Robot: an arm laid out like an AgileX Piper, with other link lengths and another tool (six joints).
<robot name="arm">
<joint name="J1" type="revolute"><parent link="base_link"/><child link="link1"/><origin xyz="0.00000 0.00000 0.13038"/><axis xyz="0 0 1"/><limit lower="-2.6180" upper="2.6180"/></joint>
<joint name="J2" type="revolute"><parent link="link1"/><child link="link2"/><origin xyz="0.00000 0.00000 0.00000" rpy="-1.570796 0.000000 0.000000"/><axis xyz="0 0 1"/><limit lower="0.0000" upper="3.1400"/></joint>
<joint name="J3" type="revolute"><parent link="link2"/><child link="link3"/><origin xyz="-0.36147 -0.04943 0.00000"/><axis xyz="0 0 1"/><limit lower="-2.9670" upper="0.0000"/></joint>
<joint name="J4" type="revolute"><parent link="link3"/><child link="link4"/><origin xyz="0.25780 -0.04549 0.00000" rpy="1.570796 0.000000 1.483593"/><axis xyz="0 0 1"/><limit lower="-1.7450" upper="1.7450"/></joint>
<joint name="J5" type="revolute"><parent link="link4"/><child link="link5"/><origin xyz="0.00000 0.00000 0.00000" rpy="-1.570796 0.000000 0.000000"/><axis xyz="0 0 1"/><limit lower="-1.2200" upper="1.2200"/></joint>
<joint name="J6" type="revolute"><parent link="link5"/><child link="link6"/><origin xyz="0.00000 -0.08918 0.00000" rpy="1.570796 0.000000 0.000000"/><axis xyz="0 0 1"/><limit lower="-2.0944" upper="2.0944"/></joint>
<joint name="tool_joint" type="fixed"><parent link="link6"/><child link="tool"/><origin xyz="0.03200 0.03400 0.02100" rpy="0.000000 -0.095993 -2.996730"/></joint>
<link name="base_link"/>
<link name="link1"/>
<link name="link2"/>
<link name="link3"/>
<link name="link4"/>
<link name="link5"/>
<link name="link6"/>
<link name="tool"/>
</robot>
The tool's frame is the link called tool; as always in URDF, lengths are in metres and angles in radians.
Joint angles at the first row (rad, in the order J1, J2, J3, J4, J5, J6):
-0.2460, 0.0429, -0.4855, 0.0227, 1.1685, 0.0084
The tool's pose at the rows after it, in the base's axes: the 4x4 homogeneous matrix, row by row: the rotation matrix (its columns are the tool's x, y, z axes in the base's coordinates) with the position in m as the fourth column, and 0 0 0 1 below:
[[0.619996 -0.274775 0.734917 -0.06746], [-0.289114 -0.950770 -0.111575 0.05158], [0.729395 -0.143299 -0.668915 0.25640], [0 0 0 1]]
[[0.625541 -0.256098 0.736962 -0.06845], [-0.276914 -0.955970 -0.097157 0.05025], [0.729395 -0.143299 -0.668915 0.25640], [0 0 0 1]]
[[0.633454 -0.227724 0.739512 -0.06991], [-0.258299 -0.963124 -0.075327 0.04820], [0.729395 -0.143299 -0.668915 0.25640], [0 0 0 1]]
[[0.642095 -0.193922 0.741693 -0.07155], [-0.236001 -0.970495 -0.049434 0.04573], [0.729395 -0.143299 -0.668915 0.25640], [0 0 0 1]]
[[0.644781 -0.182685 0.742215 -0.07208], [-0.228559 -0.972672 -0.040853 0.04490], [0.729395 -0.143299 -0.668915 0.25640], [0 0 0 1]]
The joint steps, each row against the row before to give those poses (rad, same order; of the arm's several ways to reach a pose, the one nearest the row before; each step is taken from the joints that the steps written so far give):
0.0444, 0.0000, 0.0000, 0.0017, 0.0000, 0.0000
0.0196, 0.0001, 0.0000, 0.0000, 0.0000, 0.0000
0.0296, 0.0000, 0.0000, -0.0001, 0.0000, 0.0000
0.0349, 0.0000, 0.0000, 0.0001, 0.0000, 0.0000
0.0116, -0.0001, 0.0000, 0.0000, 0.0000, 0.0000

